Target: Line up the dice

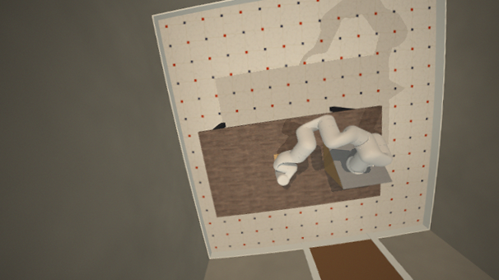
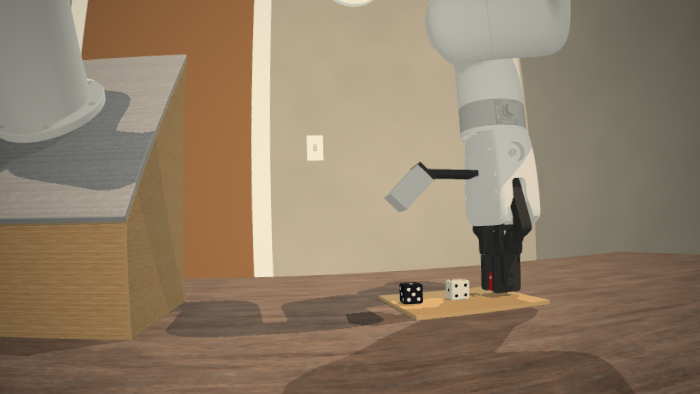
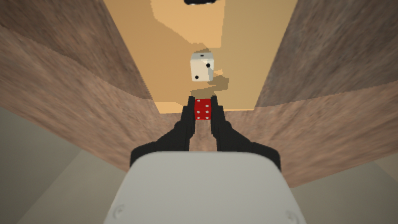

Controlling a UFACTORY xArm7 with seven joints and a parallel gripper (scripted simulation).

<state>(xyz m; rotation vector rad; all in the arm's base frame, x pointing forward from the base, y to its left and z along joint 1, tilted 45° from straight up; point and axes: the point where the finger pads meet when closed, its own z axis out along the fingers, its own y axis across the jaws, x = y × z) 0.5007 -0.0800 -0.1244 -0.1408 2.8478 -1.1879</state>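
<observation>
Now: hand 10 mm above the red die. The rest, counted from my hand: tan mat 50 mm behind, 30 mm below.
</observation>
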